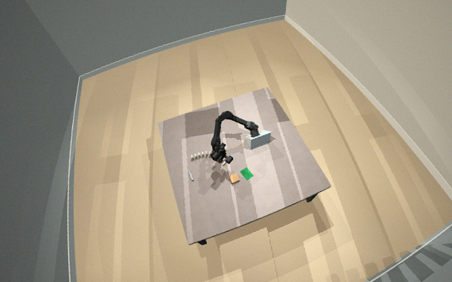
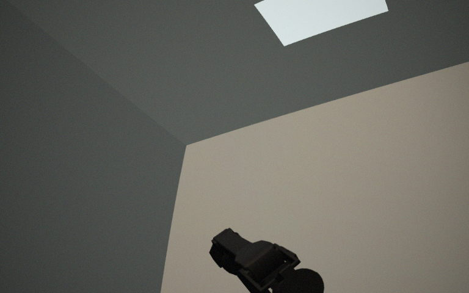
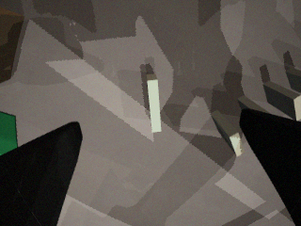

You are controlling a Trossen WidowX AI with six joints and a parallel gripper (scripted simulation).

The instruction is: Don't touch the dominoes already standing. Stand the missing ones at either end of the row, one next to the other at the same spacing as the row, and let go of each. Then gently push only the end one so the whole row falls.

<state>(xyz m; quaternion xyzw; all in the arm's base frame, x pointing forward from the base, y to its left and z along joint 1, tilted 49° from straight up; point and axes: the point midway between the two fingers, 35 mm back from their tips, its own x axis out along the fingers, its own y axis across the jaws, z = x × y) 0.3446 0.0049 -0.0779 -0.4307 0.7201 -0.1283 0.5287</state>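
My gripper tip is 17 cm to the right of the green flat tile, 14 cm past it and 8 cm above it.
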